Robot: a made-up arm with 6 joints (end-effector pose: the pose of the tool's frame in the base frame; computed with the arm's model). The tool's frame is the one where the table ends.
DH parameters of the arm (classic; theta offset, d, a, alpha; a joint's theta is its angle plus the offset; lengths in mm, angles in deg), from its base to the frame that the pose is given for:
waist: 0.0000 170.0 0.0 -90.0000
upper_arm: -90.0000 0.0 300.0 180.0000
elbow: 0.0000 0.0 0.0 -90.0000
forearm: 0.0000 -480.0 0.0 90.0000
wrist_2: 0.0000 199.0 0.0 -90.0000
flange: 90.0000 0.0 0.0 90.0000
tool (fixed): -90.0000 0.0 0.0 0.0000
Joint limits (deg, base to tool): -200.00..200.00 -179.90..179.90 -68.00..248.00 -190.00..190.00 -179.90..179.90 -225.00..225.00
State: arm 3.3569 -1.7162 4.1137 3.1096 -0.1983 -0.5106
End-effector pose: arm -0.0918 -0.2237 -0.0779 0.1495 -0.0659 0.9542 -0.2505
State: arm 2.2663 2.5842 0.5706 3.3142 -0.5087 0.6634
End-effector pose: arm -0.1006 -0.1854 -0.5037 0.6698 0.0167 0.7420 -0.0245
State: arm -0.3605 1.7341 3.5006 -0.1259 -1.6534 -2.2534
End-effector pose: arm 0.1429 -0.2649 0.5969 0.4429 0.8872 -0.1291 -0.0017
Working (the frame after each row of the table, in the pose's form):
after waist: 0.0000 0.0000 0.1700 0.6957 -0.6957 0.1268 -0.1268
after upper_arm: 0.2770 -0.1044 0.1212 0.6830 0.7037 -0.0696 -0.1831
after elbow: 0.2770 -0.1044 0.1212 0.0961 0.1784 0.9791 -0.0175
after forearm: 0.1896 -0.0715 0.5921 0.0153 -0.1494 -0.6823 0.7155
after wrist_2: 0.1429 -0.2649 0.5969 0.6629 -0.0962 -0.7392 -0.0698
after flange: 0.1429 -0.2649 0.5969 0.3144 0.5361 -0.7187 0.3119

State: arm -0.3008 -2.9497 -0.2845 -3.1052 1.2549 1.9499
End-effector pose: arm -0.4000 0.3323 0.1021 0.6716 0.3463 -0.6045 0.2520
Working (the frame after each row of the table, in the pose's form):
after waist: 0.0000 0.0000 0.1700 0.6991 -0.6991 0.1059 -0.1059
after upper_arm: -0.0546 0.0170 -0.1245 0.3630 0.5265 0.4720 -0.6068
after elbow: -0.0546 0.0170 -0.1245 0.5144 0.1280 0.8443 -0.0780
after forearm: -0.4620 0.1433 0.0956 0.5468 -0.6438 -0.2634 -0.4660
after wrist_2: -0.4000 0.3323 0.1021 0.0286 -0.9843 0.1563 0.0767
after flange: -0.4000 0.3323 0.1021 0.2968 -0.1826 -0.6724 0.6531

